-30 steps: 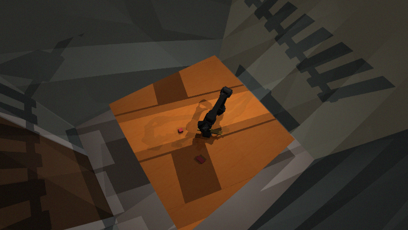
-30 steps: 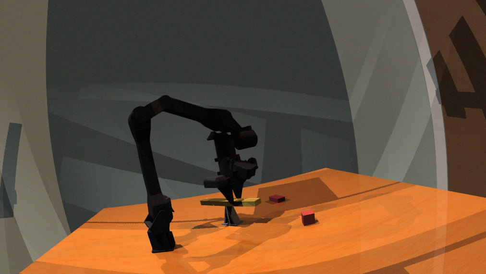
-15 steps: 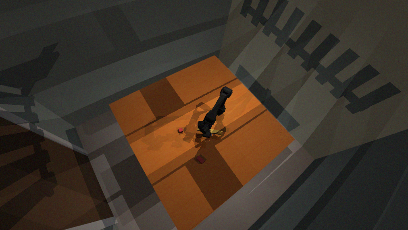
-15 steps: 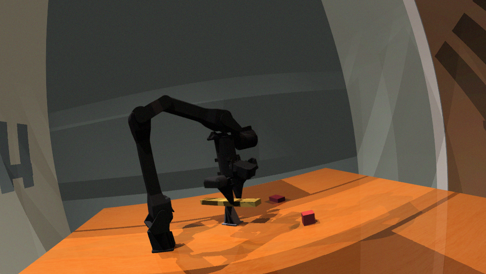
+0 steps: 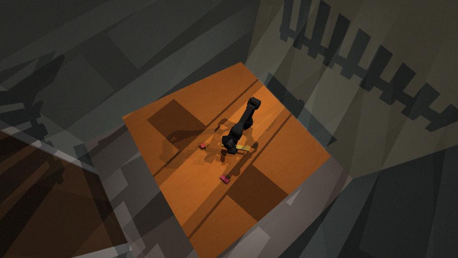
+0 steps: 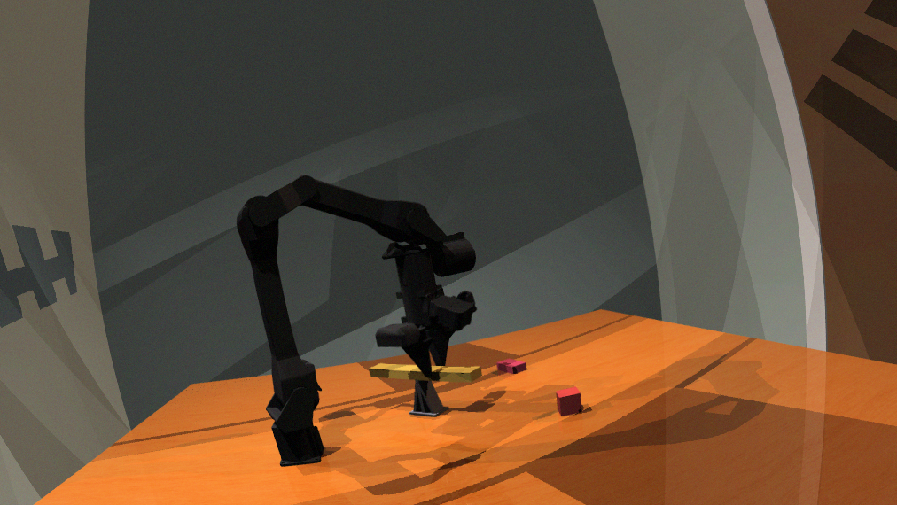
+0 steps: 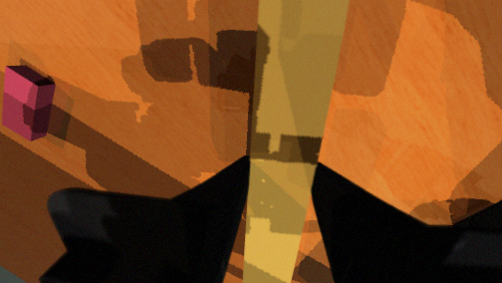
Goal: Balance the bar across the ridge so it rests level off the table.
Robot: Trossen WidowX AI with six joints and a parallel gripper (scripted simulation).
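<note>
My gripper tip is now 20 mm to the right of the yellow bar and 20 mm past it. From my gripper tip the other things lie so: flat pink block: 180 mm ahead, 170 mm to the left, 70 mm below; then red cube: 180 mm ahead, 140 mm to the right, 60 mm below.
</note>
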